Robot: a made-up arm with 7 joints. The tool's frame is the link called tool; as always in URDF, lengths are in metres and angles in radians. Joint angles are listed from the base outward.
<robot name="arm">
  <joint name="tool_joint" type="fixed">
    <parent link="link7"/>
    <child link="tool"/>
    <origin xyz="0 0 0" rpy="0 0 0"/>
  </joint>
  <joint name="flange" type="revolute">
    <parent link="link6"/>
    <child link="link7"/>
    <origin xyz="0 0 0" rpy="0 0 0"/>
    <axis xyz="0 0 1"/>
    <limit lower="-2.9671" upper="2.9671"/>
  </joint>
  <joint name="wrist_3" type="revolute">
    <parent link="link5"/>
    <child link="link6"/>
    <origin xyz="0 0 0" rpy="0 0 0"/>
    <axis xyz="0 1 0"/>
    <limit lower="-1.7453" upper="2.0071"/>
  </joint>
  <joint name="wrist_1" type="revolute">
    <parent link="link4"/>
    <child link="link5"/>
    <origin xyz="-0.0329 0 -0.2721" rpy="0 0 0"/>
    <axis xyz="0 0 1"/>
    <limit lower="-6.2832" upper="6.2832"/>
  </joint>
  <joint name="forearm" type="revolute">
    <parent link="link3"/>
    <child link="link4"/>
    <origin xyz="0.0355 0 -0.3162" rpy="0 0 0"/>
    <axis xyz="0 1 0"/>
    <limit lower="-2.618" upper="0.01"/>
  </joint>
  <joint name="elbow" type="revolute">
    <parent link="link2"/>
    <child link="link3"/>
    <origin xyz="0 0 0" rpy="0 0 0"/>
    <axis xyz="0 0 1"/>
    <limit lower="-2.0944" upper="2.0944"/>
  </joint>
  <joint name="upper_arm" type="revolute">
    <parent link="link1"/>
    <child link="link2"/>
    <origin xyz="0 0 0" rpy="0 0 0"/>
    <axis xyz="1 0 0"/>
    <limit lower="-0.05" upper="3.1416"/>
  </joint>
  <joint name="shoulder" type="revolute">
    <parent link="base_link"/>
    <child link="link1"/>
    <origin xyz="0 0 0" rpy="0 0 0"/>
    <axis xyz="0 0.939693 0.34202"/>
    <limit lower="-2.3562" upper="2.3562"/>
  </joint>
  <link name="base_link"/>
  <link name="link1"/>
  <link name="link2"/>
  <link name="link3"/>
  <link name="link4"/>
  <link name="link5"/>
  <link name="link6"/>
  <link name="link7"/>
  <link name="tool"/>
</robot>
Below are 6 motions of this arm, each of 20 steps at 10 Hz.
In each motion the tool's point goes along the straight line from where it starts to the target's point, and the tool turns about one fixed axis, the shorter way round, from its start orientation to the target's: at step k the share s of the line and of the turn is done. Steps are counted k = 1, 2, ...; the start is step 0. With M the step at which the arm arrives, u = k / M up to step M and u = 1 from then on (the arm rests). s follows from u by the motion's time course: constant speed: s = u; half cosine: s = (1 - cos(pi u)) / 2; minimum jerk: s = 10 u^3 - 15 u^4 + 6 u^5.
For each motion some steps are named. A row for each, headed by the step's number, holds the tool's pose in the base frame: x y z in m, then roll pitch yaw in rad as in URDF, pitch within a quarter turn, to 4 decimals.
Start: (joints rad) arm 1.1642 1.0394 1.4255 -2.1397 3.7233 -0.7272 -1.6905
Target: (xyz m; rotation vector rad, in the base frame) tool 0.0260 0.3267 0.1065 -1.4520 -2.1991 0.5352
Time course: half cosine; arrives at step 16
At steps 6, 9, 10, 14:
6: 0.0356 0.3289 0.0958 -1.9058 -0.7968 2.3788
9: 0.0316 0.3280 0.1003 -2.1651 -0.4971 2.2309
10: 0.0303 0.3277 0.1017 -2.2510 -0.4076 2.1699
14: 0.0265 0.3268 0.1059 -2.5169 -0.1813 1.9613

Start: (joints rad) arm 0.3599 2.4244 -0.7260 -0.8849 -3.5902 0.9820 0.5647
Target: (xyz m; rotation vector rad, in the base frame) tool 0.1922 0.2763 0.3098 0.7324 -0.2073 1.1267
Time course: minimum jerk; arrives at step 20
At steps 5, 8, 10, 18, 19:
5: 0.1983 0.4530 0.2349 -0.0444 -0.5807 1.5277
8: 0.1969 0.4108 0.2528 0.0923 -0.5890 1.4080
10: 0.1956 0.3748 0.2680 0.2094 -0.5853 1.3053
18: 0.1923 0.2780 0.3091 0.5111 -0.5274 1.0429
19: 0.1922 0.2765 0.3097 0.5154 -0.5260 1.0392

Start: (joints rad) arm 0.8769 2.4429 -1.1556 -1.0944 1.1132 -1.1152 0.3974
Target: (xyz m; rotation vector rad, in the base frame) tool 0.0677 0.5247 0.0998 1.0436 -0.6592 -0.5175
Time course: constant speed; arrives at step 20
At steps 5, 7, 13, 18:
5: 0.0832 0.5192 0.1151 0.7003 -0.1174 -0.8226
7: 0.0812 0.5199 0.1130 0.7676 -0.1332 -0.8113
13: 0.0750 0.5221 0.1069 0.9696 -0.1845 -0.7841
18: 0.0698 0.5240 0.1018 1.1385 -0.2308 -0.7697

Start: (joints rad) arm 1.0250 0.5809 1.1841 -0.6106 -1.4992 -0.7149 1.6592
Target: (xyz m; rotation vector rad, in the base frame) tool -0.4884 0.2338 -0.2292 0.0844 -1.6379 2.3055
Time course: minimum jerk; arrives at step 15
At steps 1, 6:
1: -0.4023 0.3678 -0.2032 0.5328 -0.4413 0.7012
6: -0.4294 0.3255 -0.2114 0.0086 -0.7946 1.3736

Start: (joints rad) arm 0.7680 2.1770 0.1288 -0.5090 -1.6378 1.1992 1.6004
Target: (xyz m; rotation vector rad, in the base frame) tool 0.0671 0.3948 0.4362 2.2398 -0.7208 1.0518
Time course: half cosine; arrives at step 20
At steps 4, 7, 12, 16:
4: 0.1983 0.4959 0.2283 2.9534 0.7293 -0.4516
7: 0.1725 0.4760 0.2691 2.9030 0.4028 -0.4767
12: 0.1172 0.4334 0.3568 2.8213 -0.3002 -0.4760
16: 0.0809 0.4055 0.4143 2.7474 -0.7595 -0.4343

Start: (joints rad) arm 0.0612 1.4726 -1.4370 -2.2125 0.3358 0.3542 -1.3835
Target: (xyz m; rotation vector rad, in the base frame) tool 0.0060 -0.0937 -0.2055 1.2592 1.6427 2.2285
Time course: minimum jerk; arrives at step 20
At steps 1, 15, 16, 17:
1: 0.0167 0.1526 -0.2885 0.3440 -0.2177 -2.6813
15: 0.0071 -0.0682 -0.2141 1.3437 -0.6064 2.6052
16: 0.0066 -0.0794 -0.2103 1.4042 -0.5983 2.5448
17: 0.0063 -0.0871 -0.2077 1.4452 -0.5910 2.5040

